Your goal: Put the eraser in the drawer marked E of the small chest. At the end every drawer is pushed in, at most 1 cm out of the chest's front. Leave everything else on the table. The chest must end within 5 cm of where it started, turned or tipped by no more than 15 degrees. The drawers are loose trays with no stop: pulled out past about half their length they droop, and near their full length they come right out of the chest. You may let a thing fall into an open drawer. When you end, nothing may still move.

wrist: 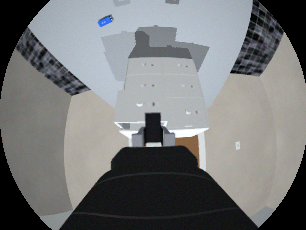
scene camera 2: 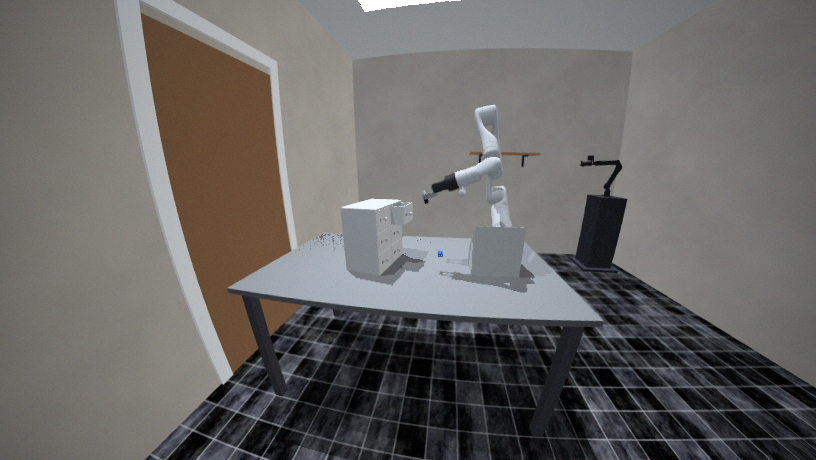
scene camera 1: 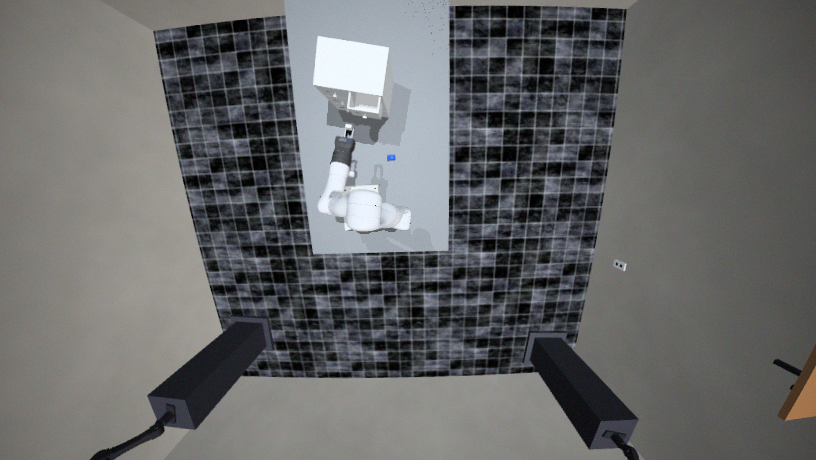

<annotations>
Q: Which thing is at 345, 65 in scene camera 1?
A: A white chest.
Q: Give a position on a white chest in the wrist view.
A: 193, 131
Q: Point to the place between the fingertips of my gripper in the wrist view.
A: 153, 133
</annotations>
